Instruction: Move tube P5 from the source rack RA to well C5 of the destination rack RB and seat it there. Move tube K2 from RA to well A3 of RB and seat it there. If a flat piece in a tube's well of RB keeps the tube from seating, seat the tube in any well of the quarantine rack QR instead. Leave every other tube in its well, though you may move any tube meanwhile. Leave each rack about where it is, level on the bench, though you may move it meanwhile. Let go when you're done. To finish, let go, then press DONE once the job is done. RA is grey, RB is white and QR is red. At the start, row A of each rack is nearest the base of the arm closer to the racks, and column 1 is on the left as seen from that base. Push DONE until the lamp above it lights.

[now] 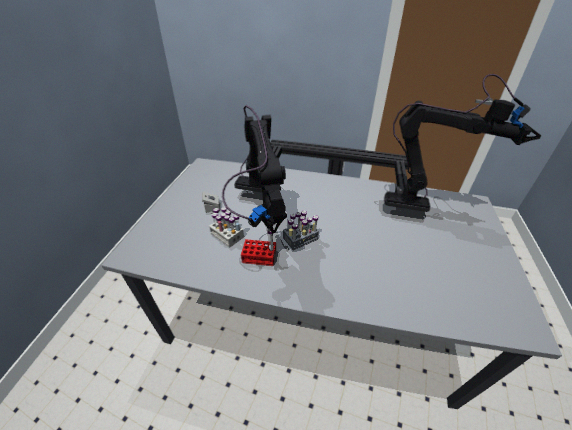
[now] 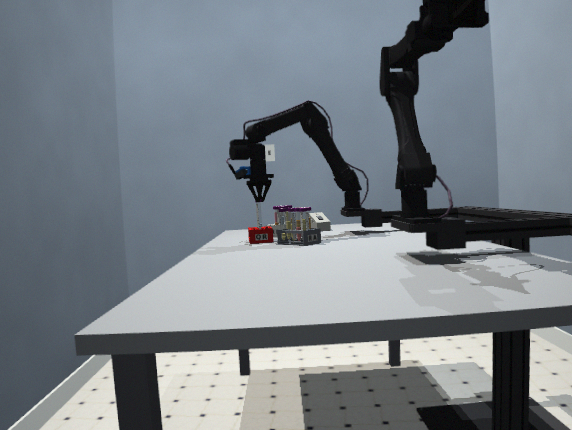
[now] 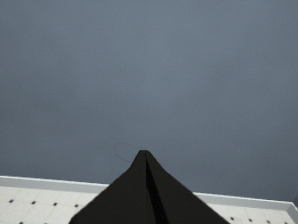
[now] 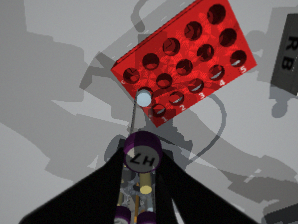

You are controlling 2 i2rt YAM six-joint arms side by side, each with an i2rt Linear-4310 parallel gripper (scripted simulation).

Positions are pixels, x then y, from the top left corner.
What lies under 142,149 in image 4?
A tube.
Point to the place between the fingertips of my right gripper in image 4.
At 140,157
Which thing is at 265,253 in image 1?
A red rack QR.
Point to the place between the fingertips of my left gripper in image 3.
143,158
